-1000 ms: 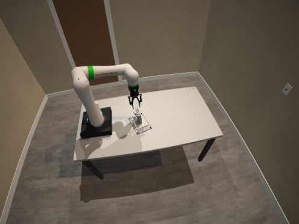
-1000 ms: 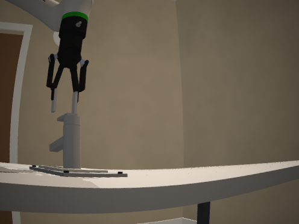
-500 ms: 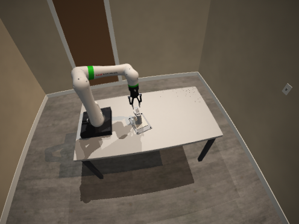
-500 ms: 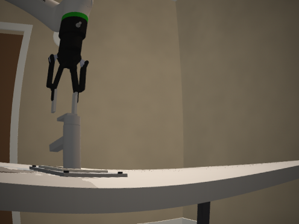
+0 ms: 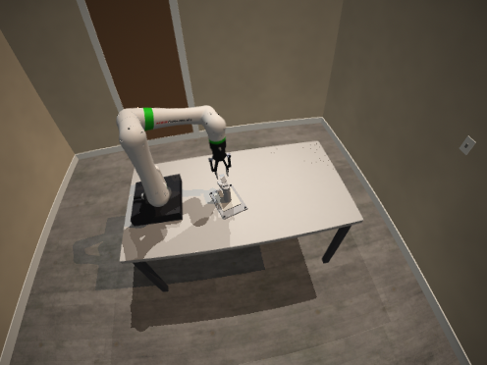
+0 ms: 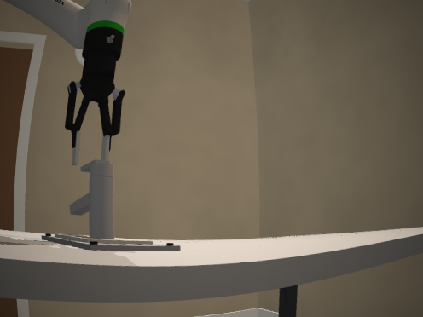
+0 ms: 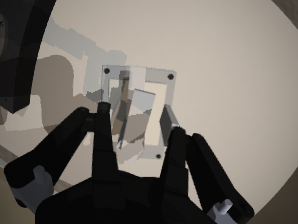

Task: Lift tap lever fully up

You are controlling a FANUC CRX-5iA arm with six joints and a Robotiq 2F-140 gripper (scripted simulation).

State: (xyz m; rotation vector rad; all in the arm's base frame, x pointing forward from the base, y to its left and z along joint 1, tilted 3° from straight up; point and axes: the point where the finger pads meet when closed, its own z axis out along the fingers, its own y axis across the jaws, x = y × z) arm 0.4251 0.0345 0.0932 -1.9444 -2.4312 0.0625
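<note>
Right now my hand is 10 mm short of the tap lever, 30 mm to the left of it and 30 mm above it. Also, from my hand: square metal base plate: 20 mm ahead, 80 mm to the right, 180 mm below; tap: 10 mm ahead, 50 mm to the right, 90 mm below.
</note>
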